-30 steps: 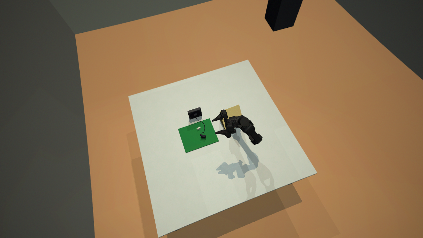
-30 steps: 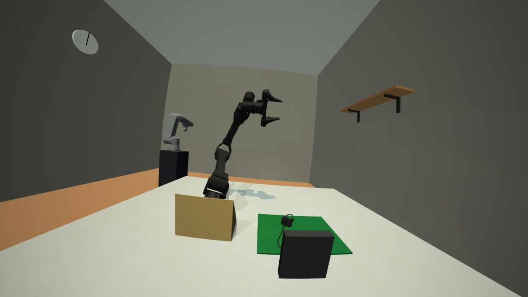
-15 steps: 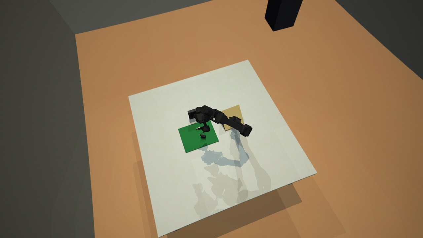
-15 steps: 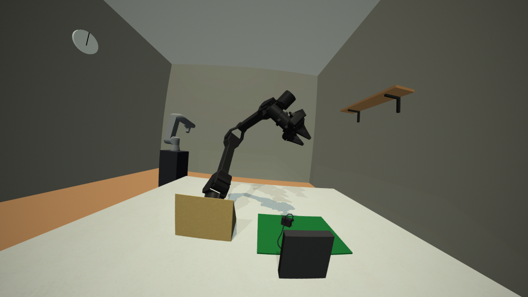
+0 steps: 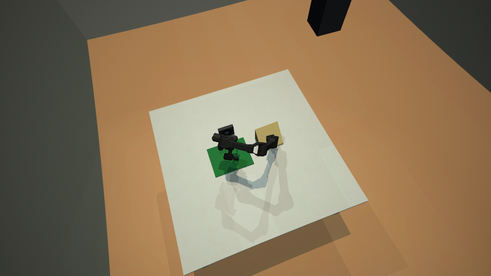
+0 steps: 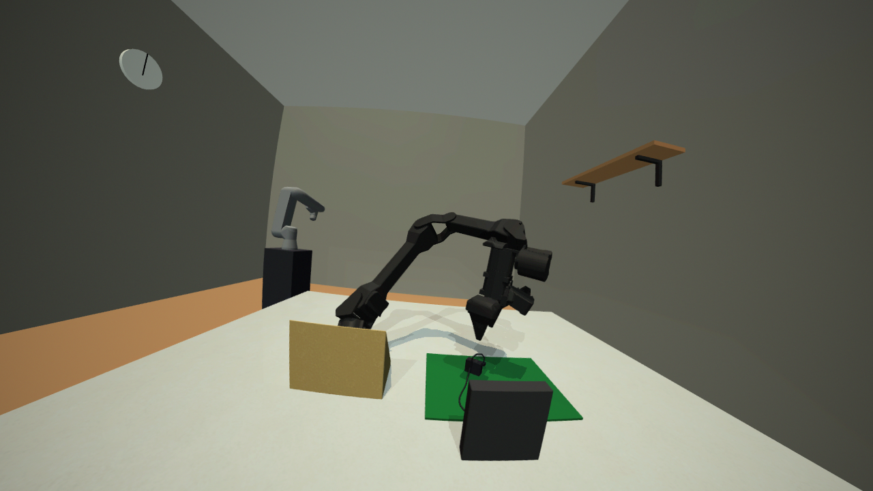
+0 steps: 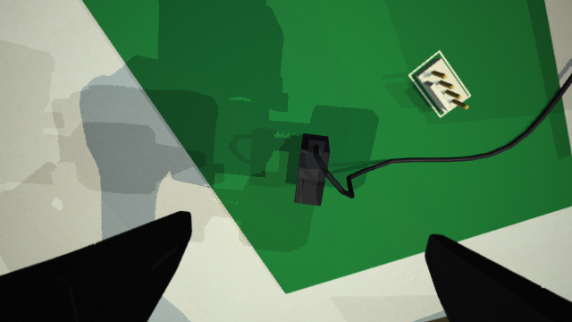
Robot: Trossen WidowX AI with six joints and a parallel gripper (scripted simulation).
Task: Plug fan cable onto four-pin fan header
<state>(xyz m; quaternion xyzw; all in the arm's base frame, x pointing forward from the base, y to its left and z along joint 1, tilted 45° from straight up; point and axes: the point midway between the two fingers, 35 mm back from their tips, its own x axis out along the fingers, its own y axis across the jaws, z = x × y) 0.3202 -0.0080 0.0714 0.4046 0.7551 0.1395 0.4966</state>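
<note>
My gripper tip is now 2 cm past the black plug, 1 cm to the right of it and 9 cm above it. Also, from my gripper tip: green board 2 cm ahead, 3 cm to the right, 12 cm below; black fan 21 cm to the right, 5 cm below.
</note>
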